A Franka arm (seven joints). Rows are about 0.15 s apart.
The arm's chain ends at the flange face. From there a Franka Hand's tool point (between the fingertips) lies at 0.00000 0.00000 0.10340 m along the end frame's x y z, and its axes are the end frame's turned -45 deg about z.
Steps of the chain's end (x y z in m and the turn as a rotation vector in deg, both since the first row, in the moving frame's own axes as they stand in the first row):
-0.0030 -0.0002 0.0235 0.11 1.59 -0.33
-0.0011 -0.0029 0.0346 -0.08 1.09 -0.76
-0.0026 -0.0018 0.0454 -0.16 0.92 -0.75
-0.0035 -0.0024 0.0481 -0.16 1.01 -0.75
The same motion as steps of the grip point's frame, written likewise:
0.0002 -0.0004 0.0235 -1.05 1.20 -0.33
0.0026 -0.0013 0.0346 -0.83 0.71 -0.76
0.0004 -0.0017 0.0454 -0.76 0.54 -0.75
0.0003 -0.0027 0.0481 -0.83 0.60 -0.75

